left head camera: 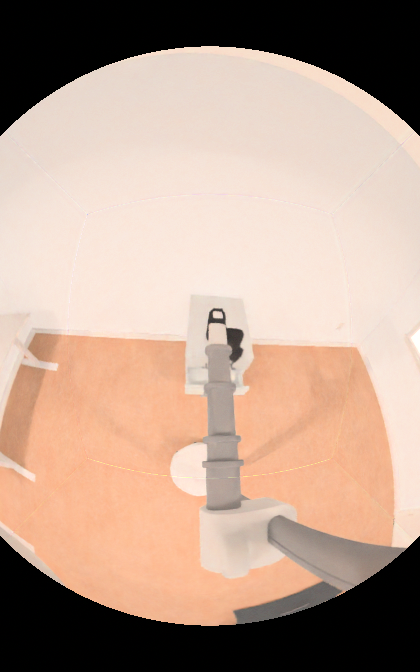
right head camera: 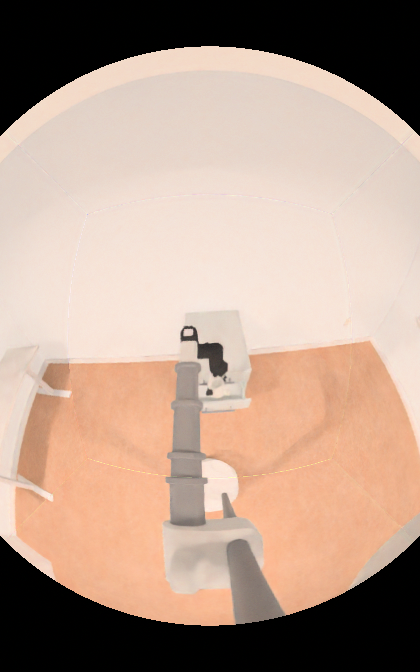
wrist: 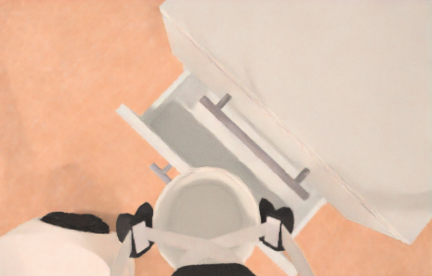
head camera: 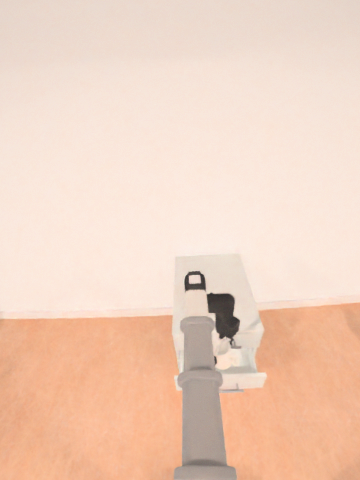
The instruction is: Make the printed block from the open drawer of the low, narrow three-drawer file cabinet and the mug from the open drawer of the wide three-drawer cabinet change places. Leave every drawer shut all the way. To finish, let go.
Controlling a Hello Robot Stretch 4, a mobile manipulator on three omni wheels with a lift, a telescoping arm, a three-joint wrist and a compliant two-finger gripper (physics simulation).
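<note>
The white mug (wrist: 205, 200) (head camera: 227, 361) (right head camera: 220, 393) is held upright between the two dark fingertips of my gripper (wrist: 205, 217), its open top facing the wrist camera. It hangs at the open drawer (wrist: 145, 132) (head camera: 250, 381) (right head camera: 235, 404) of the low, narrow cabinet (wrist: 325, 95) (head camera: 220, 272) (left head camera: 215, 304) (right head camera: 217, 325). In the wrist view the mug covers part of the drawer's front panel and inside. I cannot tell how far its bottom is above the drawer floor. A long grey handle (wrist: 255, 147) sits on the closed front above. The printed block and the wide cabinet do not show.
The narrow cabinet stands against the back wall (head camera: 150, 175). A pale table (left head camera: 12, 325) (right head camera: 17, 355) with slanted legs stands along the left wall. A white round disc (left head camera: 187, 470) (right head camera: 220, 482) lies low under my arm. The arm hides the drawer's left part in the head view.
</note>
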